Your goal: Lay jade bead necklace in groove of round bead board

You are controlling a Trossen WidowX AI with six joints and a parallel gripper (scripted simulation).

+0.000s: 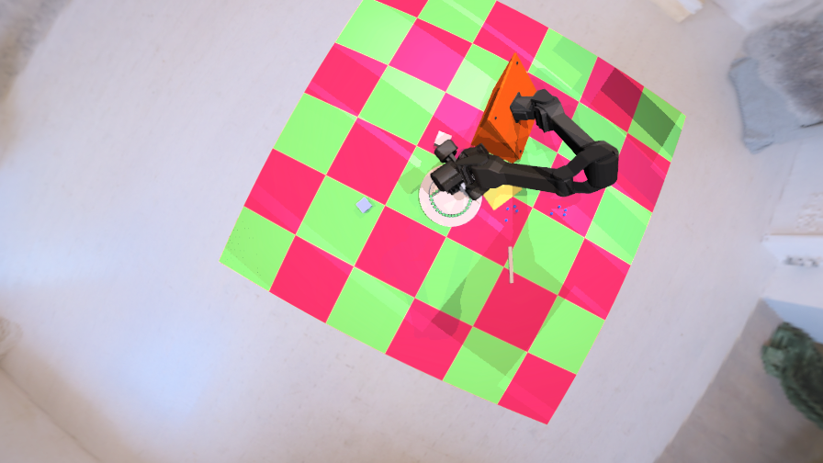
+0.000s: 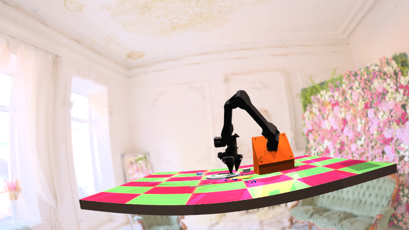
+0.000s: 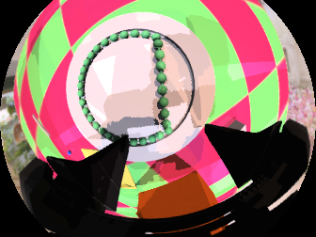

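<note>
Right now the round bead board is 60 mm ahead of my gripper tip, 20 mm to the left of it and 10 mm below it. Round my gripper tip: pale blue cube (240 mm ahead, 200 mm to the right, 10 mm below); then white cube (100 mm to the right, 70 mm behind, 10 mm below); then yellow patch (140 mm to the left, 50 mm behind, 20 mm below).
</note>
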